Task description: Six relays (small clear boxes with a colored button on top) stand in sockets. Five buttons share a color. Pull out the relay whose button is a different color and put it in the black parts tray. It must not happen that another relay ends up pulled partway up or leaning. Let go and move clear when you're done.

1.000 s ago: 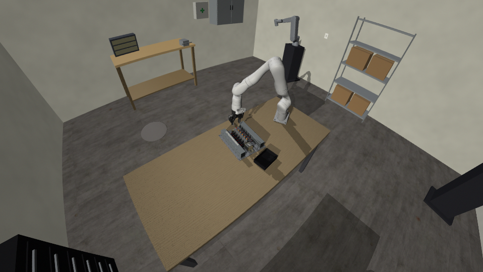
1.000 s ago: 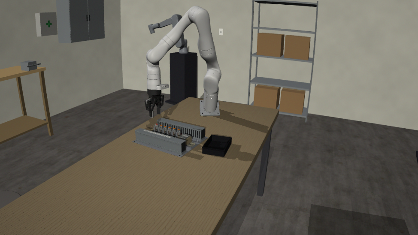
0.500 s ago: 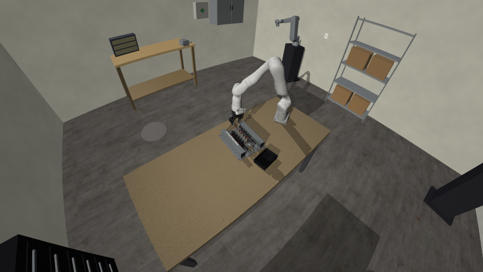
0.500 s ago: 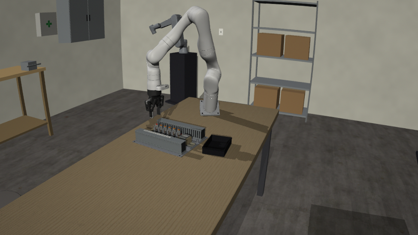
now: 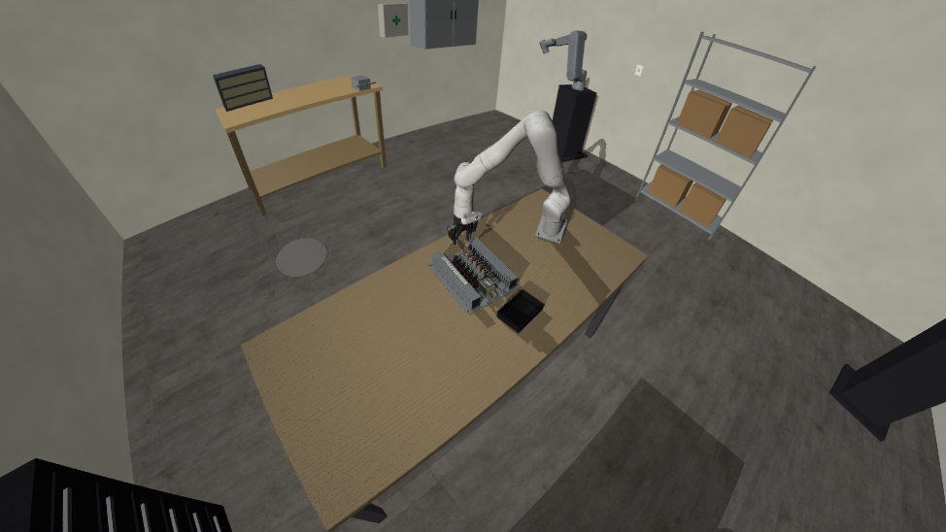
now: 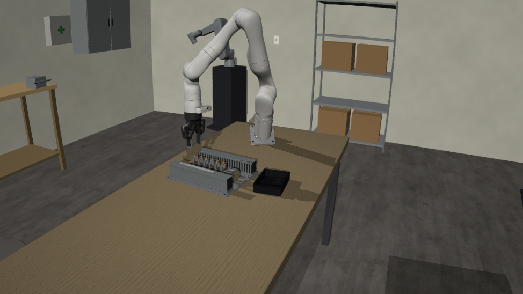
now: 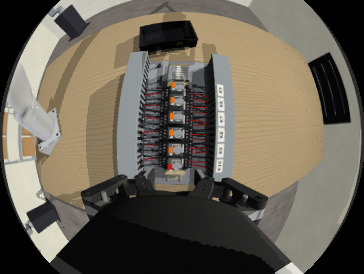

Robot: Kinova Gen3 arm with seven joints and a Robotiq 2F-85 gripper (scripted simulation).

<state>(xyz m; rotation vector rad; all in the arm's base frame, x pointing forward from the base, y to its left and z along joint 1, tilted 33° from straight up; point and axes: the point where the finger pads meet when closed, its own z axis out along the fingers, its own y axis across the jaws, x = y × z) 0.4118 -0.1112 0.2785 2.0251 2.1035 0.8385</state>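
Right now my hand is 80 mm above the relay. From my hand the other things lie so: black parts tray (350 mm to the left, 120 mm below, 80 mm behind).
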